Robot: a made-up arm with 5 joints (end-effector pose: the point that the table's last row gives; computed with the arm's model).
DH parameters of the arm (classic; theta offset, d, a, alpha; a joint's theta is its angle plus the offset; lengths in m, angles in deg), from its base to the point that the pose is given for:
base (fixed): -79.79 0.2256 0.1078 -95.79
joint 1: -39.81 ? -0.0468 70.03
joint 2: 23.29 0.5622 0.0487 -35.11
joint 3: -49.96 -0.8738 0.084 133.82
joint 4: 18.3 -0.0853 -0.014 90
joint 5: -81.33 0 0.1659 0
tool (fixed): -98.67 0.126 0 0
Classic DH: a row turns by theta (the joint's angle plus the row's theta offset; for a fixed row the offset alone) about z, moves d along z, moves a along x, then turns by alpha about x.
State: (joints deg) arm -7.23 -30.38 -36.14 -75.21 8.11
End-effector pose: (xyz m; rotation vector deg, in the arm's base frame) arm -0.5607 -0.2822 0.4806 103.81 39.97 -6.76
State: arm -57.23 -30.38 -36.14 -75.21 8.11
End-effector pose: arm -0.5928 -0.1121 0.4658 54.93 28.78 -10.45
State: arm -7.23 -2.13 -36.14 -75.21 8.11
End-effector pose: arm -0.3667 -0.4217 0.5650 103.77 71.89 -12.25
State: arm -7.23 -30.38 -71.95 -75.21 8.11
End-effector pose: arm -0.6543 -0.1777 0.5328 79.61 11.92 -7.24
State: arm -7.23 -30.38 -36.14 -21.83 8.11
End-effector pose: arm -0.6453 -0.2492 0.5547 80.89 2.26 -47.30
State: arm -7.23 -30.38 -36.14 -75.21 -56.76
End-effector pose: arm -0.4640 -0.2034 0.3536 69.56 93.99 -48.81
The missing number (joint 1, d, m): -0.1616
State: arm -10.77 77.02 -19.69 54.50 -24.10
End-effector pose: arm 0.3368 -0.4347 0.4096 -22.79 60.40 -67.43
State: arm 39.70 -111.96 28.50 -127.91 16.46
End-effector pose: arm -0.3119 0.1464 0.1528 143.96 -4.18 104.72
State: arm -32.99 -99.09 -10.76 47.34 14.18
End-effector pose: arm -0.6062 0.0929 -0.0959 46.32 -107.06 -64.34
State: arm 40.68 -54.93 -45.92 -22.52 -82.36
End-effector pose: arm -0.6673 -0.1519 0.2840 -104.13 -85.44 106.23
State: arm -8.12 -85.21 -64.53 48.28 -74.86
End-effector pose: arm -0.7626 0.2373 -0.0413 -100.67 81.21 79.06
